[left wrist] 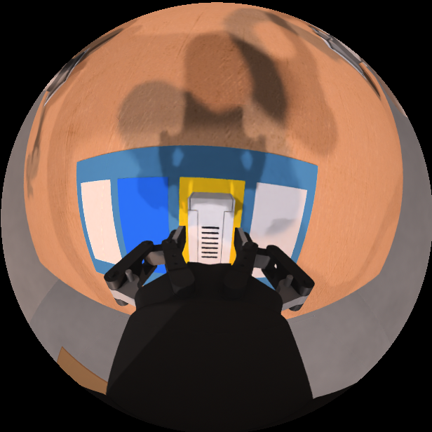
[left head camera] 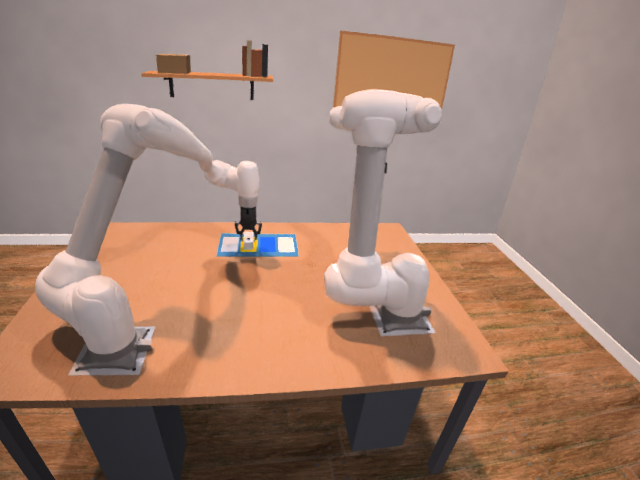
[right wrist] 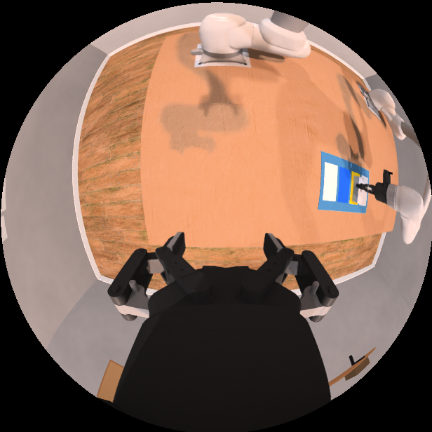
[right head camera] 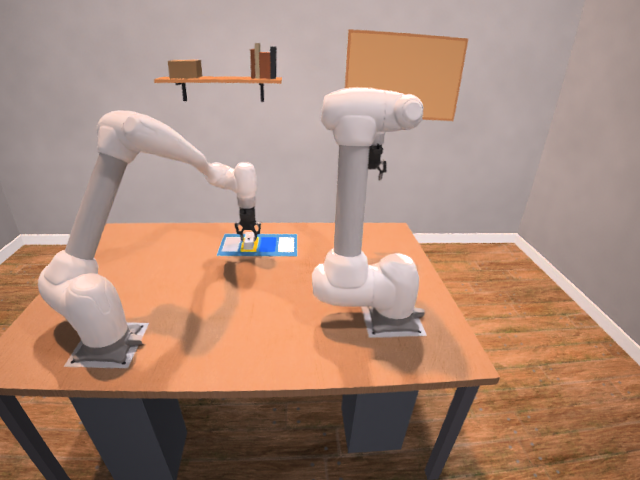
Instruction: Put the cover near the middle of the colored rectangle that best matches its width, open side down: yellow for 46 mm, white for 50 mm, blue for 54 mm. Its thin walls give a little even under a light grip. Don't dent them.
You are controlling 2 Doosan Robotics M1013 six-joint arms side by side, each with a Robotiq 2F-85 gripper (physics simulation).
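Observation:
The light grey cover (left head camera: 248, 242) (right head camera: 248, 242) (left wrist: 210, 227) lies on the yellow rectangle (left wrist: 212, 185), with its slotted face up; yellow shows on both sides of it. My left gripper (left head camera: 248, 233) (right head camera: 248, 233) (left wrist: 209, 233) is open, its fingers on either side of the cover with small gaps in the left wrist view. In the left wrist view the blue rectangle (left wrist: 144, 212) is left of the yellow one, a whitish rectangle (left wrist: 100, 220) is at the far left and another (left wrist: 277, 215) at the right. My right gripper (right wrist: 224, 240) is open and empty, high up.
The blue board (left head camera: 221, 253) (right head camera: 221, 253) (left wrist: 205, 159) (right wrist: 326, 206) bearing the rectangles lies near the far edge of the table (left head camera: 289, 330) (right head camera: 279, 330). The right arm (left head camera: 368, 201) (right head camera: 351, 201) stands at the right. A wall shelf (left head camera: 206, 76) and a board (left head camera: 395, 67) hang behind.

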